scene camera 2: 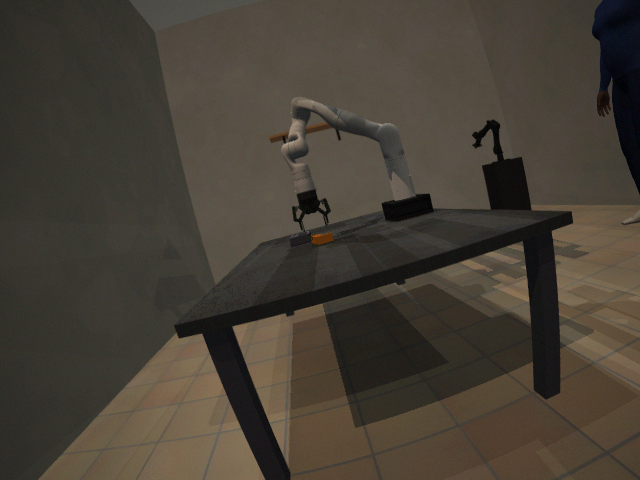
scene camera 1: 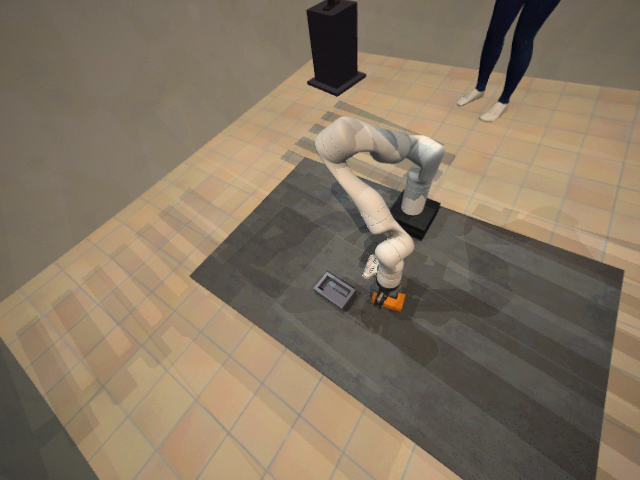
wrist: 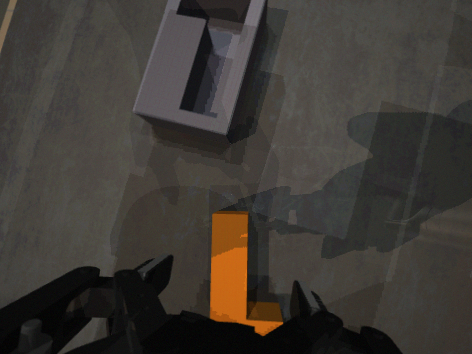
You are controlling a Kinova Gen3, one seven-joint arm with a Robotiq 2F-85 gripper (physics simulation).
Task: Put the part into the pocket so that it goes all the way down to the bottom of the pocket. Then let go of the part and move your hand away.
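Frame: origin at the arm's base, x ahead, y left, z up, level; metres.
Seen in the pictures: gripper, fingertip midpoint: [scene camera 2: 315,228] [scene camera 1: 385,295] [wrist: 230,281]; arm's base, link origin: [scene camera 2: 404,198] [scene camera 1: 412,206].
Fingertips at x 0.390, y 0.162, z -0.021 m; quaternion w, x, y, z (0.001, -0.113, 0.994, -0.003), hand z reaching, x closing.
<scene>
Offsets run from my fingertips to a thing's top centre. Level surfaces: height alone.
The part, an orange L-shaped block @[0.029 m down, 0.014 m back, 0.007 m left] [scene camera 1: 396,301] [scene camera 2: 322,238] [wrist: 229,300], lies flat on the dark table top. The pocket is an L-shaped hollow in a grey rectangular block @[0.022 m down, 0.101 m ahead, 0.163 m right] [scene camera 1: 330,296] [scene camera 2: 298,239] [wrist: 160,75], which lies beside the part, beyond its long end in the wrist view. The pocket holds no part. My gripper [scene camera 1: 380,300] [scene camera 2: 315,226] [wrist: 230,281] is open and empty, pointing down low over the part. In the wrist view its fingers stand apart on either side of the part; the part's near end is partly hidden by the gripper body.
The table @[0.059 m down] [scene camera 1: 491,392] [scene camera 2: 289,279] bears the arm's black base [scene camera 1: 429,219] [scene camera 2: 408,207] behind the gripper. A dark pedestal [scene camera 1: 334,46] [scene camera 2: 507,180] with a small black arm and a person [scene camera 1: 516,56] [scene camera 2: 620,56] stand beyond the table. Shadows fall around the part.
</scene>
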